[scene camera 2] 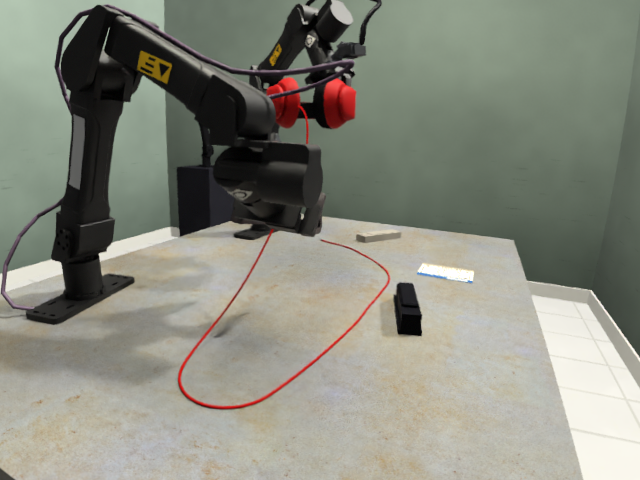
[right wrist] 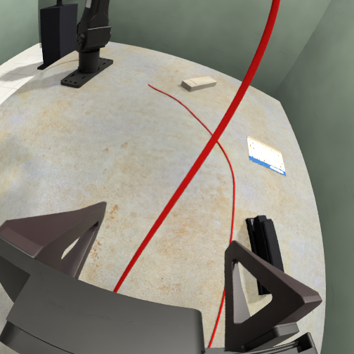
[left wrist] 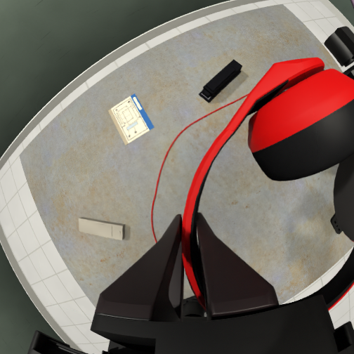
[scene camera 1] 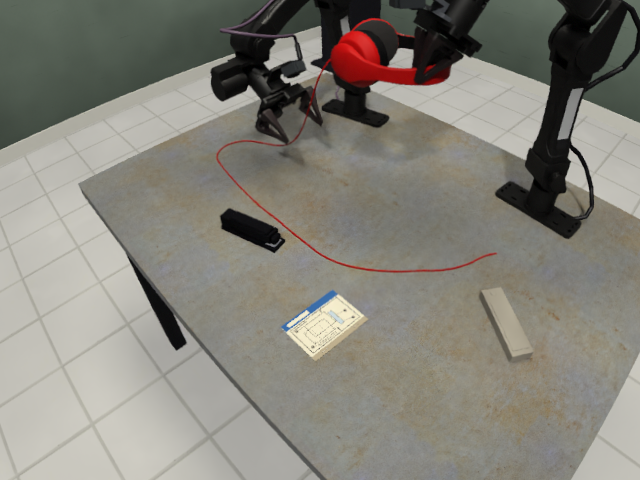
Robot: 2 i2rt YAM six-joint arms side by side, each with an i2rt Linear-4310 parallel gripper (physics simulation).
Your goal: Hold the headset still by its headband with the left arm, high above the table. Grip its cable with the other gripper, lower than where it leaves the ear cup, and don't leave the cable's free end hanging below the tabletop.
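Frame: origin at the left arm's base, x ahead, y left, z up, level; metres.
Seen in the pictures: left gripper, between the fingertips: (scene camera 1: pixel 415 81); right gripper, between the fingertips: (scene camera 2: pixel 293 224) (scene camera 1: pixel 305 133); left arm's base, origin of its link: (scene camera 2: pixel 262 232) (scene camera 1: pixel 537 210); right arm's base, origin of its link: (scene camera 2: pixel 85 298) (scene camera 1: pixel 354 114).
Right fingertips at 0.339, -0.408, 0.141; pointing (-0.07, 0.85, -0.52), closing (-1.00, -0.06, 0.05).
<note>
Pixels of each thing's top centre, then the offset from my right fingertips to it, as dx, dy, dz. "spot": a spot on its surface instead. Level surfaces: height alone.
- table, height of its surface: dz -0.141
- red cable, a spot on its surface: (scene camera 2: pixel 225 407) spot: +0.079, -0.279, -0.138
- black stapler, centre of its top: (scene camera 2: pixel 408 293) (scene camera 1: pixel 249 220) +0.190, +0.053, -0.101
- blue-edged card, centre of its top: (scene camera 1: pixel 324 323) (scene camera 2: pixel 446 272) +0.219, +0.317, -0.139
- beige bar, centre of its top: (scene camera 1: pixel 506 319) (scene camera 2: pixel 379 232) -0.008, +0.530, -0.121
The red and black headset (scene camera 1: pixel 355 59) (scene camera 2: pixel 339 103) (left wrist: pixel 300 112) is high above the table (scene camera 1: pixel 439 392). My left gripper (scene camera 1: pixel 421 76) (left wrist: pixel 189 219) is shut on its headband. The red cable (scene camera 1: pixel 314 93) (scene camera 2: pixel 225 407) (left wrist: pixel 164 164) (right wrist: pixel 190 175) runs down from an ear cup, reaches the tabletop and curves across it. Its free end (scene camera 1: pixel 494 253) (scene camera 2: pixel 322 240) (right wrist: pixel 149 85) lies on the table. My right gripper (scene camera 1: pixel 303 132) (right wrist: pixel 170 230) is open, low over the table below the ear cups. In the right wrist view the hanging cable crosses the space between its parted fingers, ungripped.
A black stapler (scene camera 1: pixel 250 228) (scene camera 2: pixel 408 310) (left wrist: pixel 220 81) (right wrist: pixel 265 250) and a blue-edged card (scene camera 1: pixel 324 325) (scene camera 2: pixel 445 272) (left wrist: pixel 130 119) (right wrist: pixel 266 155) lie near the cable. A beige bar (scene camera 1: pixel 505 322) (scene camera 2: pixel 378 236) (left wrist: pixel 101 228) (right wrist: pixel 199 83) lies beyond its free end.
</note>
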